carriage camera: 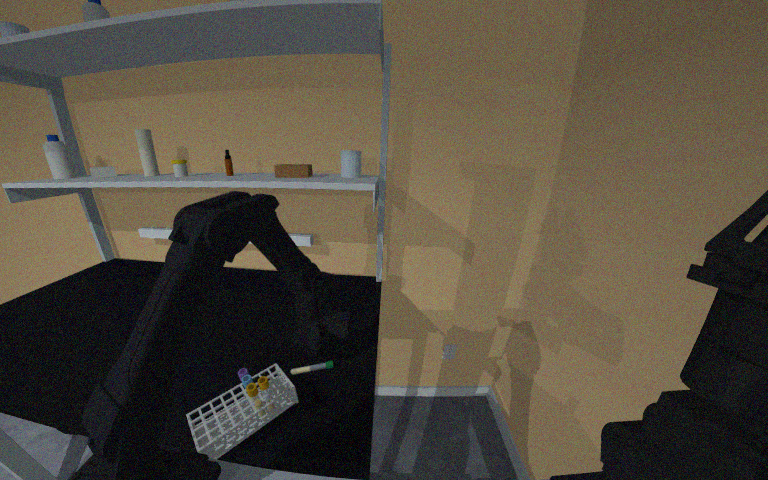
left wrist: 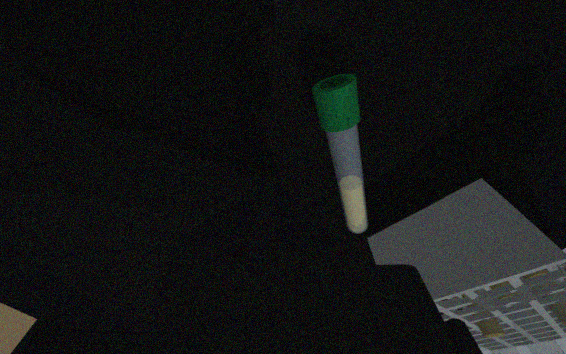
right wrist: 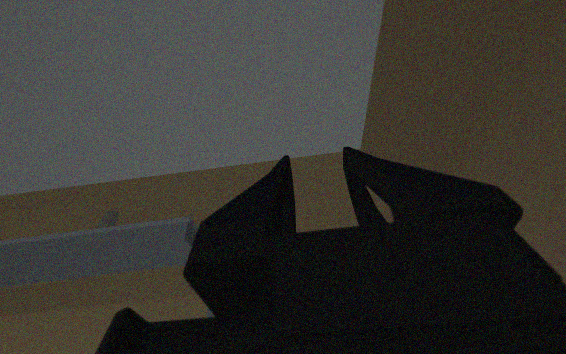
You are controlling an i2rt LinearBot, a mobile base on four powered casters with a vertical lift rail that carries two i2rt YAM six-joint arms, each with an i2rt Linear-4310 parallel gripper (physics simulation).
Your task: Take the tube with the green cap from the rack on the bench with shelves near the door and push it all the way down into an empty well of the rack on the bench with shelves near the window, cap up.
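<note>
The green-capped tube (carriage camera: 312,367) (left wrist: 352,155) is out of the rack and appears to lie on its side on the dark bench top, its cap pointing away from the rack. The white rack (carriage camera: 289,392) (left wrist: 465,240) stands beside it, holding tubes with purple, blue and orange caps. My left gripper (carriage camera: 331,332) hangs above and behind the tube in the carriage view; it is shut and empty. Its fingers blend into the dark in the left wrist view. My right gripper (right wrist: 316,161) is partly open and empty, facing a wall, far from the tube. The other bench's rack does not show.
The bench top (carriage camera: 334,430) ends at an edge right of the tube. A shelf (carriage camera: 243,182) with bottles, a jar and a brown box (carriage camera: 293,170) runs above its back, under a higher shelf (carriage camera: 243,39). A pale rail (right wrist: 100,252) crosses the right wrist view.
</note>
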